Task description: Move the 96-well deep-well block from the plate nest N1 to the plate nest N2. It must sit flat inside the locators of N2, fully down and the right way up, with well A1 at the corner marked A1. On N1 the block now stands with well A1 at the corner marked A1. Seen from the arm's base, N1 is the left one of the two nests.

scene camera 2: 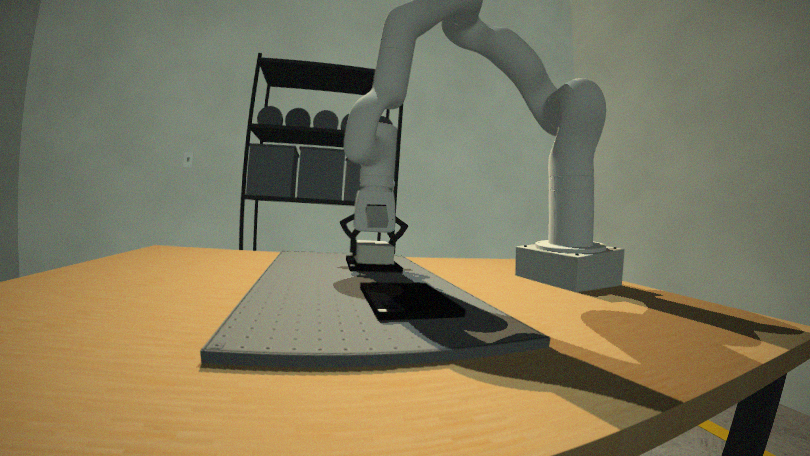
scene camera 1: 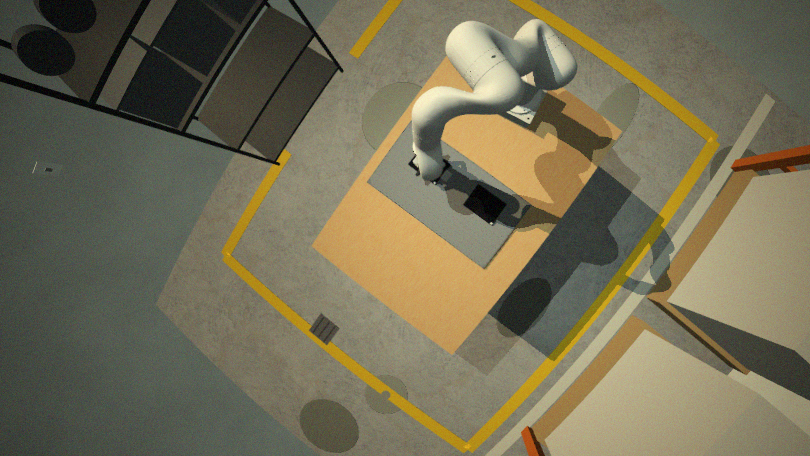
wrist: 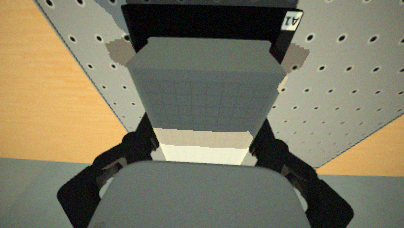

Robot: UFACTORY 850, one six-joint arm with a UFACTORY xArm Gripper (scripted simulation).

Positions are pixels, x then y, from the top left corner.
Labels:
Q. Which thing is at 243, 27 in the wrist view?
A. A black nest N2.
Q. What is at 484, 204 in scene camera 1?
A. A black nest N1.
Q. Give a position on a 96-well deep-well block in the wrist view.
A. At 206, 99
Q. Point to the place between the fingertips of my gripper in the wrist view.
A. At 205, 110

